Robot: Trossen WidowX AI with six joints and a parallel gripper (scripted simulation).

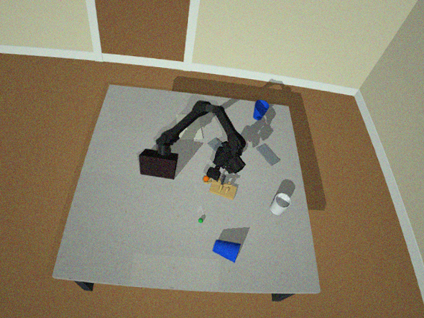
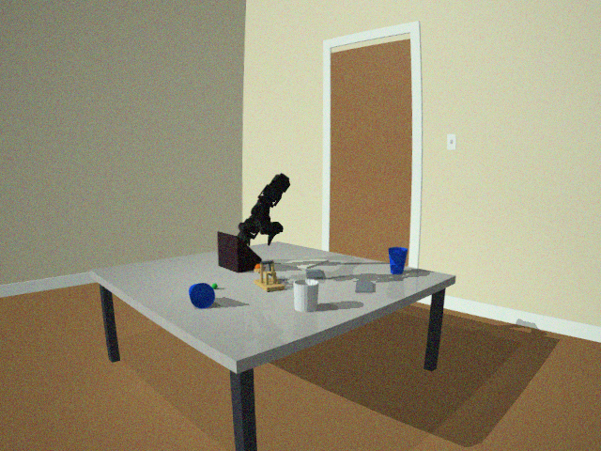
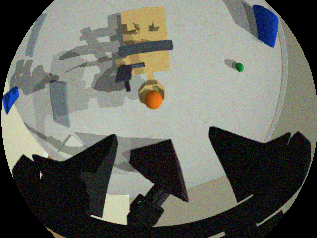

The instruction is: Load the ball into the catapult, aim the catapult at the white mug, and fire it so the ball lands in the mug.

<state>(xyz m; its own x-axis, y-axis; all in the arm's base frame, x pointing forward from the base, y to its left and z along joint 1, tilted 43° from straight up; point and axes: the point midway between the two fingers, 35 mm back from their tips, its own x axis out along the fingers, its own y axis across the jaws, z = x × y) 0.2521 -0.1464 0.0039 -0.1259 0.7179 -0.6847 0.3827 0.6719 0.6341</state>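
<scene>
Now: the orange ball 1 cm behind my gripper tip, 1 cm to the left of it and 10 cm below it. From my gripper tip the other things lie so: green ball 4 cm behind, 21 cm to the right, 15 cm below; white mug 39 cm ahead, 13 cm to the right, 14 cm below; wooden catapult 5 cm ahead, 1 cm to the left, 11 cm below.
</scene>
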